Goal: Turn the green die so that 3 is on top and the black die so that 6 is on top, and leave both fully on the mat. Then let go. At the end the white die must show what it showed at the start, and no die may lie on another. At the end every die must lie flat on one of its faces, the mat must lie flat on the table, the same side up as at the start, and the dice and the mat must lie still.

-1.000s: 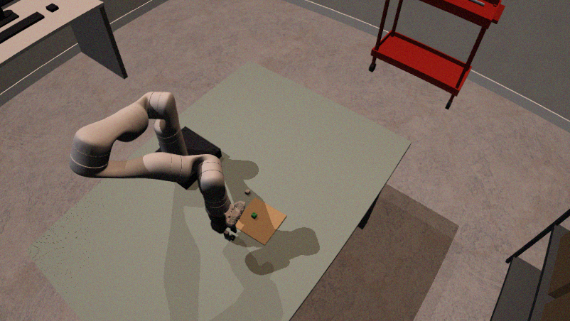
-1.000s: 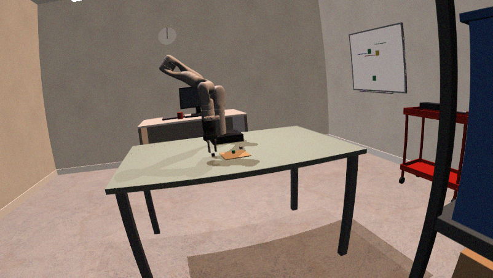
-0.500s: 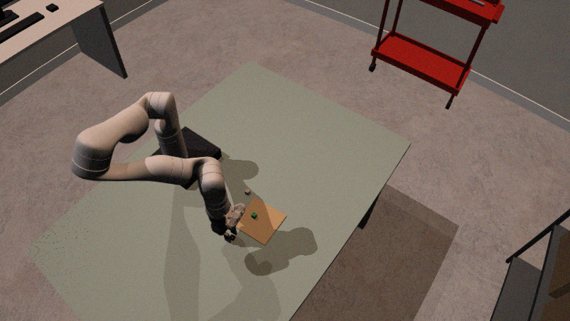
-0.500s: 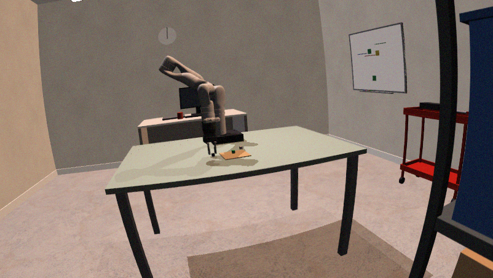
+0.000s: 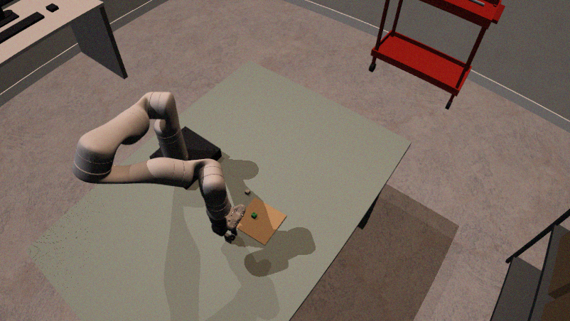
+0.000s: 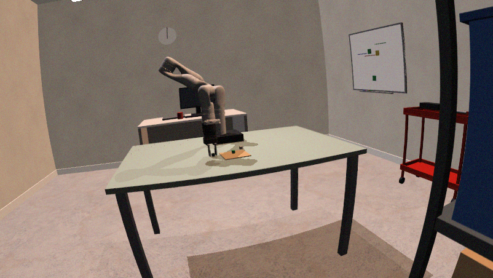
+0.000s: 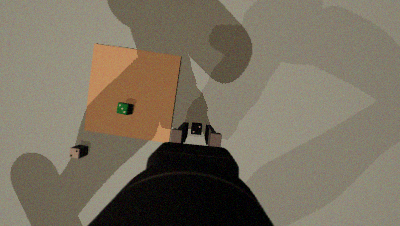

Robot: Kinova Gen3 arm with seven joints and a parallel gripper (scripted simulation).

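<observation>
My hand is 1 cm above the black die. The rest, counted from my hand: green die: 11 cm to the left, 2 cm ahead, 1 cm below; white die: 18 cm to the left, 6 cm behind, 1 cm below; orange mat: 11 cm to the left, 4 cm ahead, 2 cm below.
</observation>
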